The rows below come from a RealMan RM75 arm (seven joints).
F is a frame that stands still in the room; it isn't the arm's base.
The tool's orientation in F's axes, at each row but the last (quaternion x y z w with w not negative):
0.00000 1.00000 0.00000 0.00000
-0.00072 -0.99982 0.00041 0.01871
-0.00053 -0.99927 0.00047 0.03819
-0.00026 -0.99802 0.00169 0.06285
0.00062 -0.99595 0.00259 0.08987
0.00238 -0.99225 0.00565 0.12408
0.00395 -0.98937 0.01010 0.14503
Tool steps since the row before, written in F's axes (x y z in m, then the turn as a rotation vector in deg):
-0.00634 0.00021 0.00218 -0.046 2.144 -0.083
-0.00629 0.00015 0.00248 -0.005 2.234 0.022
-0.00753 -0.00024 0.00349 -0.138 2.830 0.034
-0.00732 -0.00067 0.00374 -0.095 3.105 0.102
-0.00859 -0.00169 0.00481 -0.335 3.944 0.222
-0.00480 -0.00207 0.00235 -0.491 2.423 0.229
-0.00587 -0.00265 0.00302 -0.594 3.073 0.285
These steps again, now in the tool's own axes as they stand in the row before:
0.00634 0.00021 -0.00218 0.046 2.144 0.083
0.00638 0.00014 -0.00224 0.009 2.234 -0.024
0.00777 -0.00025 -0.00290 0.143 2.830 -0.026
0.00773 -0.00068 -0.00279 0.109 3.105 -0.100
0.00931 -0.00170 -0.00319 0.366 3.943 -0.179
0.00524 -0.00207 -0.00107 0.524 2.423 -0.130
0.00650 -0.00264 -0.00115 0.636 3.073 -0.167

